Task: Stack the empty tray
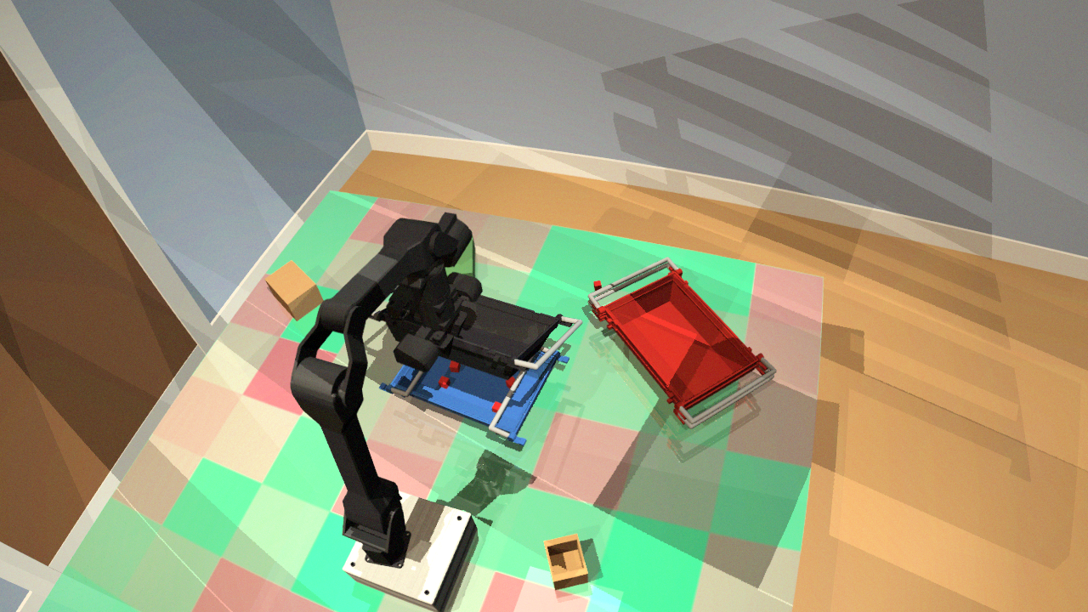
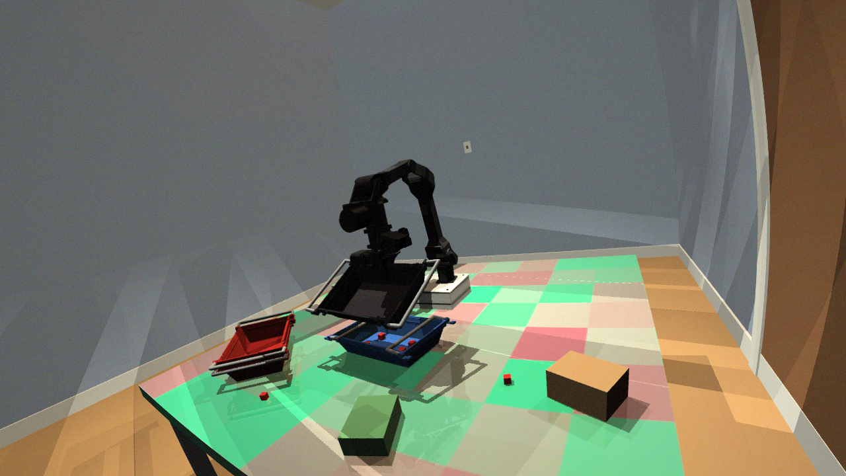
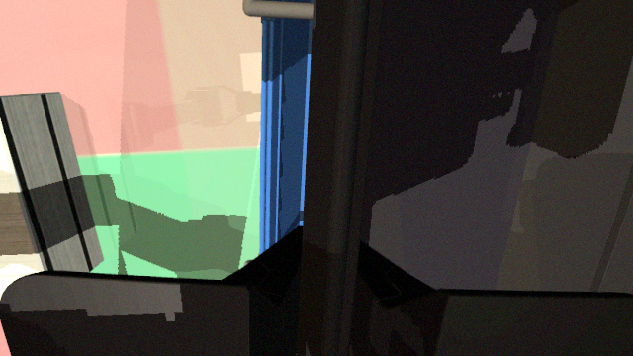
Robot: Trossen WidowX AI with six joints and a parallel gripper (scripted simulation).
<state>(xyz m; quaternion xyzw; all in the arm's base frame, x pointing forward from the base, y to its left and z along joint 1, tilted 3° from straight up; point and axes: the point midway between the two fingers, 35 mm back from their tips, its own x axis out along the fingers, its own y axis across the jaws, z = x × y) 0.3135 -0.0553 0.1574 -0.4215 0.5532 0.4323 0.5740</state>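
The black tray lies 8 cm ahead of my gripper tip, 2 cm to the right of it and 1 cm below it. Round my gripper tip: small brown box 29 cm behind, 23 cm to the right, 16 cm below.
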